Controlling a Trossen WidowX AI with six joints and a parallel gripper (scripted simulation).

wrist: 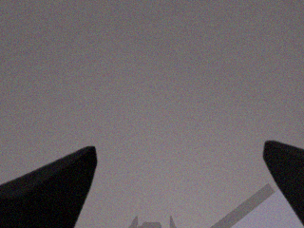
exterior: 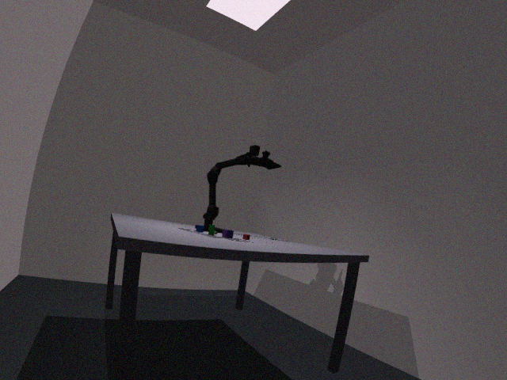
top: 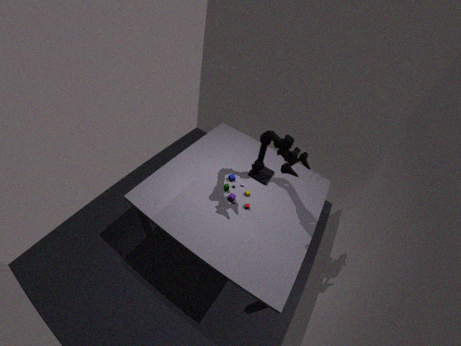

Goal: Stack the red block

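My gripper tip is 500 mm above the red block, 210 mm to the left of it and 80 mm short of it. The rest, counted from my gripper tip: purple block 490 mm below, 340 mm to the right, 100 mm ahead; blue block 490 mm below, 470 mm to the right, 60 mm behind; yellow block 500 mm below, 280 mm to the right, 20 mm behind.
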